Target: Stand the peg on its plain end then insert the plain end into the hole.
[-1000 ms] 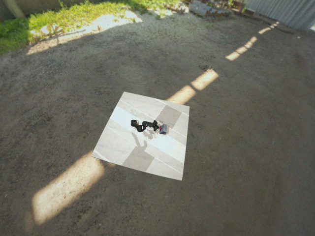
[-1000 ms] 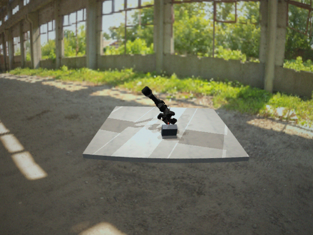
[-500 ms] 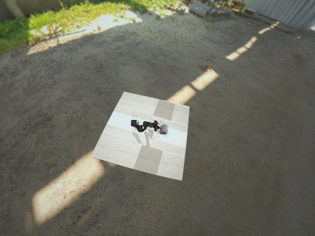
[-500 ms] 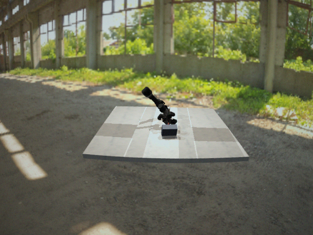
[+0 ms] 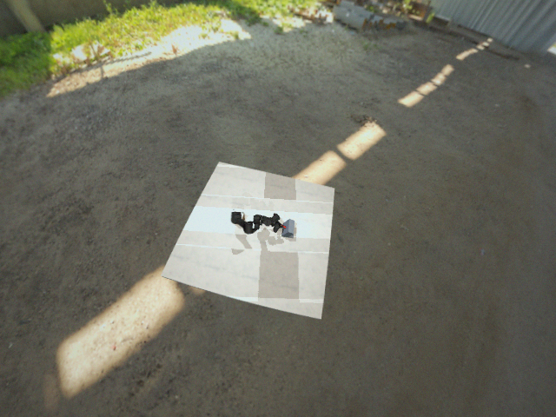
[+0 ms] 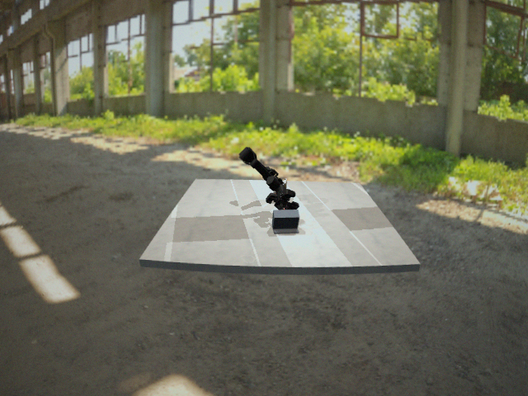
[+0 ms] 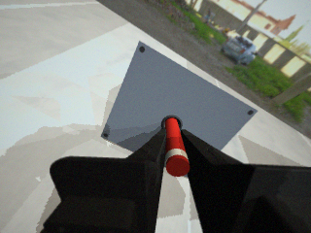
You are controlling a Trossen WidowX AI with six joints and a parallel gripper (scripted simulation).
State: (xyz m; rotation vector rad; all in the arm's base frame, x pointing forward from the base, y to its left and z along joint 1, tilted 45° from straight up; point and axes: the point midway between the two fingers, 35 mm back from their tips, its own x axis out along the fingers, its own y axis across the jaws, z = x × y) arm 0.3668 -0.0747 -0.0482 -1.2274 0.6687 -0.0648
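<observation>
Now: the sloped panel 4 cm ahead of my gripper tip and 2 cm below it. Also, from my gripper tip: red peg: 2 cm behind, 1 cm above.
</observation>
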